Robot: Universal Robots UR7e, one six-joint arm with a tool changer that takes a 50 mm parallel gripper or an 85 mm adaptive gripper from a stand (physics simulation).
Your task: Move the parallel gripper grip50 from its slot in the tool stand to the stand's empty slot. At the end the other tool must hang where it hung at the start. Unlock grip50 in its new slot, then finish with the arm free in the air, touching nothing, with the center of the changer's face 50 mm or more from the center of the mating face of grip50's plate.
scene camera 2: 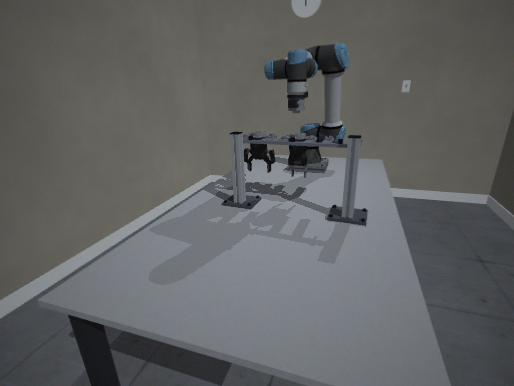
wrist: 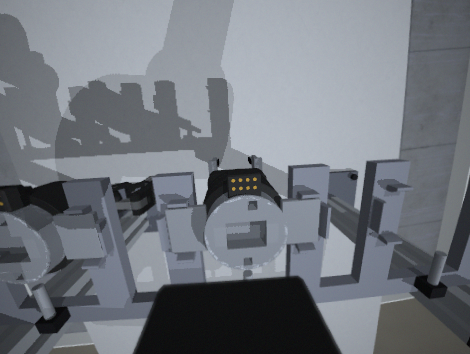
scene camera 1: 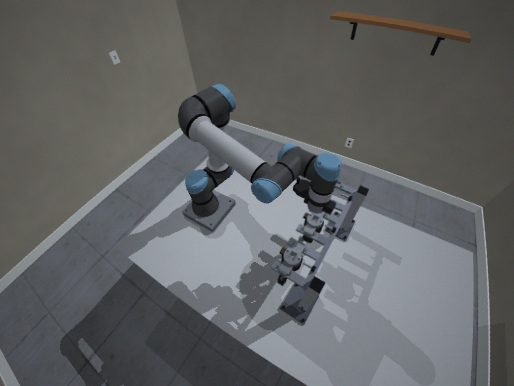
Scene:
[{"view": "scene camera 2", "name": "tool stand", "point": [347,213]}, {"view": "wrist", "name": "parallel gripper grip50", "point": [244,223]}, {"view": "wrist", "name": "tool stand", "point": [384,263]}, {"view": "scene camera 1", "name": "tool stand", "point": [302,297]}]

